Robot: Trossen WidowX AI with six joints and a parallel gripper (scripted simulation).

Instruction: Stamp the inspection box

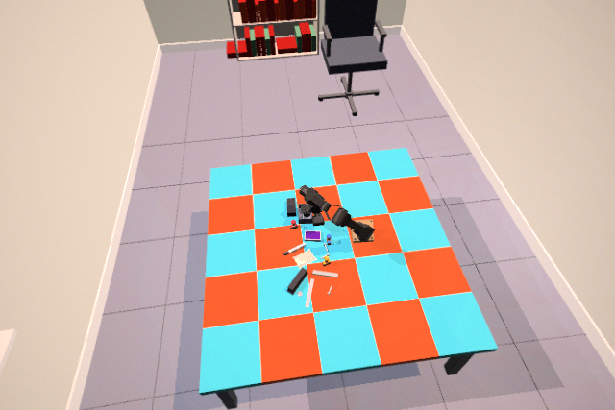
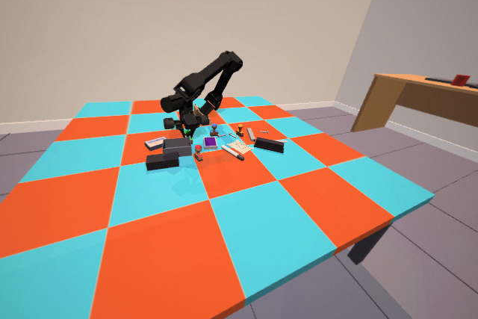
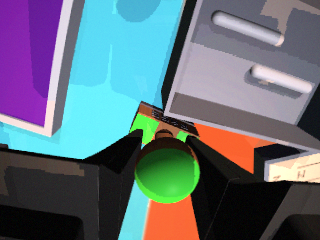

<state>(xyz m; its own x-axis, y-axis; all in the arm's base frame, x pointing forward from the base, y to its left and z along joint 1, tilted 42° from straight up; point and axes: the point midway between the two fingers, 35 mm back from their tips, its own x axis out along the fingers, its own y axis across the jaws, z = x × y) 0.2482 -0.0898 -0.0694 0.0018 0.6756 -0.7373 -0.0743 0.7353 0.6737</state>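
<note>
Now: the purple ink pad 3 cm ahead of my gripper tip, 10 cm to the left of it and 2 cm below it. From my gripper tip the other things lie so: flat labelled box 2 cm behind, 13 cm to the right, 1 cm below; grey box 6 cm ahead, 5 cm to the right, 1 cm below; green stamp right at my gripper tip.
</note>
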